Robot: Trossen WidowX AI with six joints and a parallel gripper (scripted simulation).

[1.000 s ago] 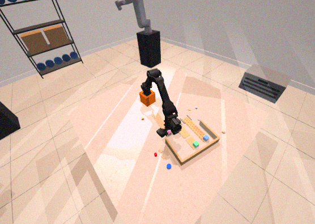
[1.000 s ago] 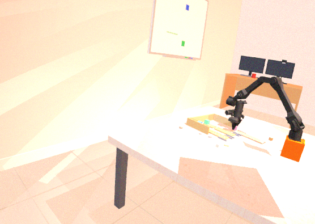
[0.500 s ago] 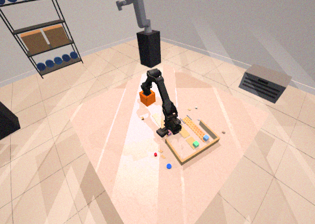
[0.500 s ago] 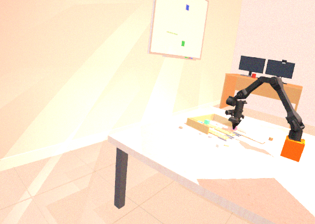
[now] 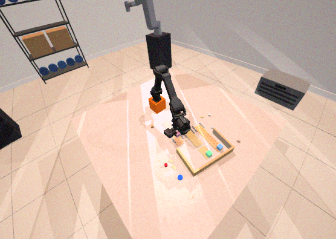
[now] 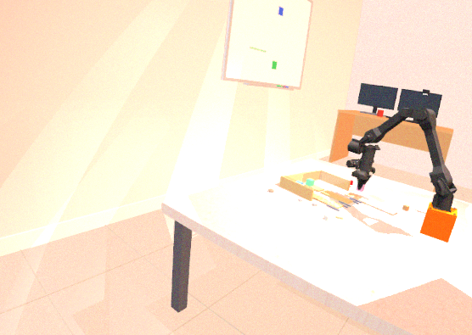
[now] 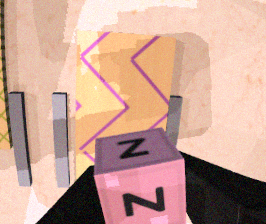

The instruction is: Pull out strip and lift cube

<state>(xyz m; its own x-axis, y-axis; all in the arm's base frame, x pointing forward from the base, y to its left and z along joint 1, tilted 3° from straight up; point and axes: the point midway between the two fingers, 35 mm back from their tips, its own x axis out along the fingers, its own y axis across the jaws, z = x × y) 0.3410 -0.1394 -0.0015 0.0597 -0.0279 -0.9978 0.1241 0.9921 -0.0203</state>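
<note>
My gripper tip is now 60 mm past the strip, 20 mm to the right of it and 50 mm above it. Also, from my gripper tip: red piece 80 mm ahead, 200 mm to the right, 40 mm below; then blue disc 190 mm ahead, 200 mm to the right, 40 mm below.
</note>
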